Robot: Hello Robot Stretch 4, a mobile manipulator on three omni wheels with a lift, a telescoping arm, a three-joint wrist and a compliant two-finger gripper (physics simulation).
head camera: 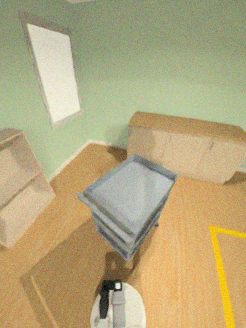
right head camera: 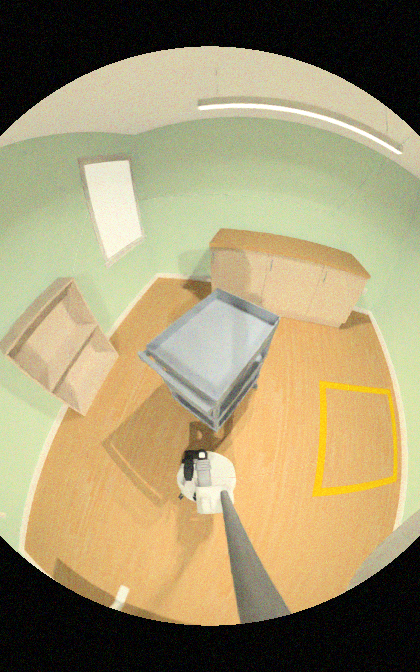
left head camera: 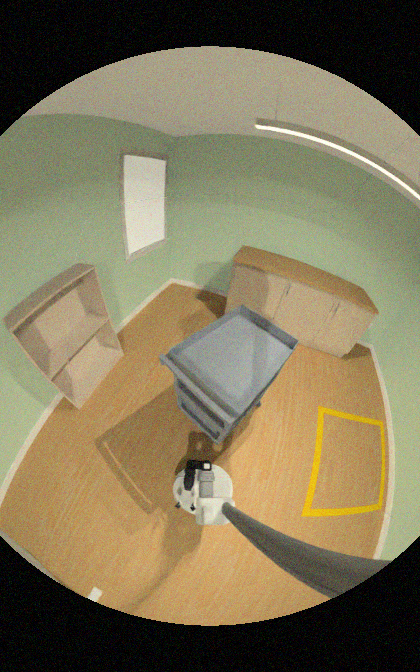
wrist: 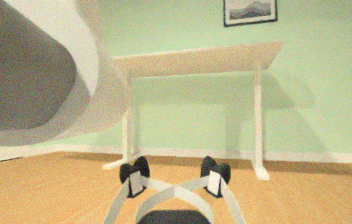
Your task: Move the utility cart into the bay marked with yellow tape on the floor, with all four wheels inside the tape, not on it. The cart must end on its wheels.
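Places are measured from the robot's base along level axes (x ahead, y left, z up), in metres.
Where they show: gripper, between the fingertips: [right head camera: 187, 500] [left head camera: 184, 510] [wrist: 175, 169].
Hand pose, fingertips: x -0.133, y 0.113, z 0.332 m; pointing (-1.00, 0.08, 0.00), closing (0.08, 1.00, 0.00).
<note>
After its pixels a point has its place.
The grey-blue utility cart [head camera: 132, 192] @[z 0.767, x 0.680, y -0.127 m] [left head camera: 232, 362] @[z 0.767, x 0.659, y -0.106 m] [right head camera: 215, 342] @[z 0.767, x 0.698, y -0.135 m] stands upright close in front of my base, seen from above, with its handle edge toward the left. One wheel shows at its right side; the others are hidden. The bay's yellow tape [head camera: 220, 270] @[z -0.027, x 0.209, y -1.074 m] [left head camera: 317, 460] @[z -0.026, x 0.113, y -1.057 m] [right head camera: 322, 435] @[z -0.027, x 0.135, y -1.049 m] lies on the floor to the right of the cart, which is outside it. My gripper [wrist: 175, 169] @[z 0.332, x -0.133, y 0.113 m] is open and empty, low above the floor. It points away from the cart, toward a table; the cart does not show in the wrist view.
A low cabinet [head camera: 175, 152] @[z 0.487, x 1.643, y -0.949 m] [left head camera: 295, 300] @[z 0.595, x 1.648, y -0.935 m] [right head camera: 287, 282] @[z 0.524, x 1.619, y -1.024 m] stands behind the cart against the far wall. An open bookshelf [left head camera: 50, 295] @[z 1.025, x 0.856, y 1.076 m] [right head camera: 37, 310] @[z 1.033, x 0.889, y 1.079 m] stands at the left. A white-legged table [wrist: 200, 60] @[z 0.898, x -1.642, y 0.453 m] stands against the wall in the wrist view. A wall runs close beyond the bay's right side.
</note>
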